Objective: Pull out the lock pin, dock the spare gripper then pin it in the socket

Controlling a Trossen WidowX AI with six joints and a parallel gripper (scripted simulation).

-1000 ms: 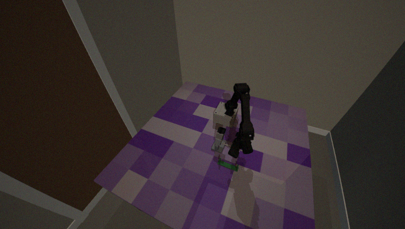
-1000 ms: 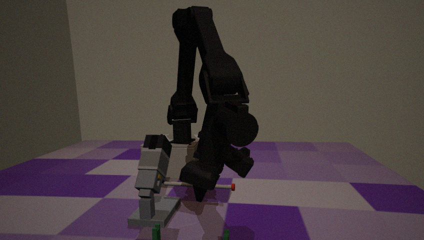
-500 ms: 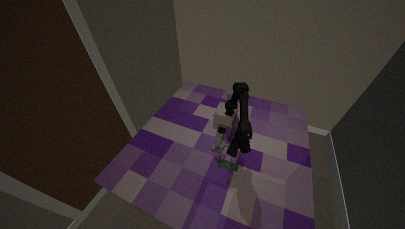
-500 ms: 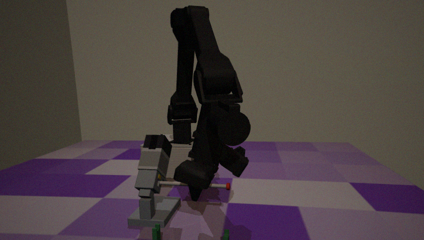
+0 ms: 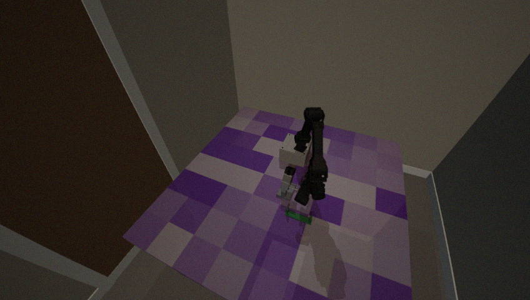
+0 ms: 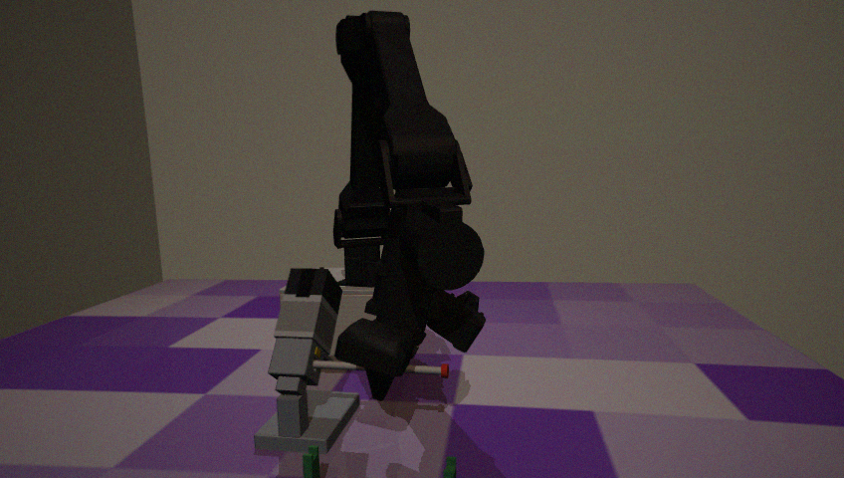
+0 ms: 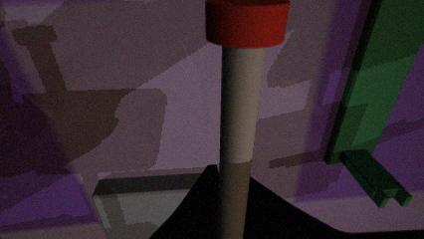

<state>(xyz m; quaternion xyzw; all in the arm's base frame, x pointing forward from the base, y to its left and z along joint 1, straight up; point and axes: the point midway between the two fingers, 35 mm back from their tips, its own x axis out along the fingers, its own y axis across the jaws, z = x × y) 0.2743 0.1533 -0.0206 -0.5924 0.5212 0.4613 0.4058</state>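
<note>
Right now the grey mount is 9 cm to the right of my gripper tip. Also, from my gripper tip: green rack 9 cm ahead, 4 cm to the left, 3 cm below; then spare gripper 2 cm behind, 9 cm to the right, 7 cm above.
</note>
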